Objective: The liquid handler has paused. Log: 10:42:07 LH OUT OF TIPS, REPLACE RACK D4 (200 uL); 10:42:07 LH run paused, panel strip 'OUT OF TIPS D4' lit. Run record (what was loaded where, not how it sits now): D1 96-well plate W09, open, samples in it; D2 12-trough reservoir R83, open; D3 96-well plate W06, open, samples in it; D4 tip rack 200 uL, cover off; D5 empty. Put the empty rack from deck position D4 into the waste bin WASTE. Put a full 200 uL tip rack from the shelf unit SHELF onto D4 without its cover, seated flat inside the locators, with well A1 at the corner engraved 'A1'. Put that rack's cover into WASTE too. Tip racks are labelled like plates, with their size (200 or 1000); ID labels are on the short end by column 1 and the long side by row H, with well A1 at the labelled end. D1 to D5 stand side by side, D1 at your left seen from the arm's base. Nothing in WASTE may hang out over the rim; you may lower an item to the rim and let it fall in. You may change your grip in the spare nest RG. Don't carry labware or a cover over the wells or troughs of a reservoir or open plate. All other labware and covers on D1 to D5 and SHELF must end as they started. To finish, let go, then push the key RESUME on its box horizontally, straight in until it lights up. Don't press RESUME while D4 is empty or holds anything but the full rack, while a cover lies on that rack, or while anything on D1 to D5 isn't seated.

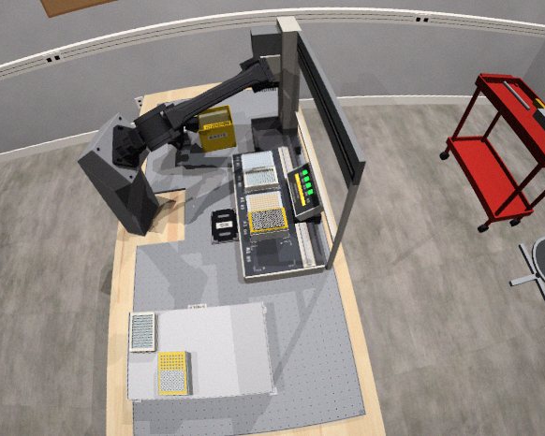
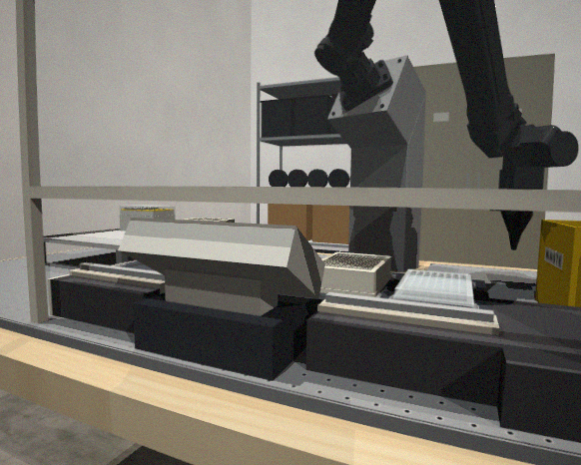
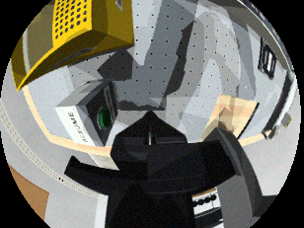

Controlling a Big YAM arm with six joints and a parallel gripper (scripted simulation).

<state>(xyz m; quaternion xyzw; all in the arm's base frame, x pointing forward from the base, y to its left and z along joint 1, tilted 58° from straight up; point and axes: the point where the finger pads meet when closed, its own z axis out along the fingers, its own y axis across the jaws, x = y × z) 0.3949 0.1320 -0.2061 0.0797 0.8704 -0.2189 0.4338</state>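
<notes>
Right now the resume box is 7 cm to the left of my hand, 4 cm ahead of it and 1 cm below it. Also, from my hand: clear cover: 21 cm ahead, 7 cm to the left, 1 cm below; clear plate: 27 cm to the right, 22 cm ahead, 2 cm below; yellow waste bin: 19 cm ahead, 4 cm below, 1 cm to the left.
</notes>
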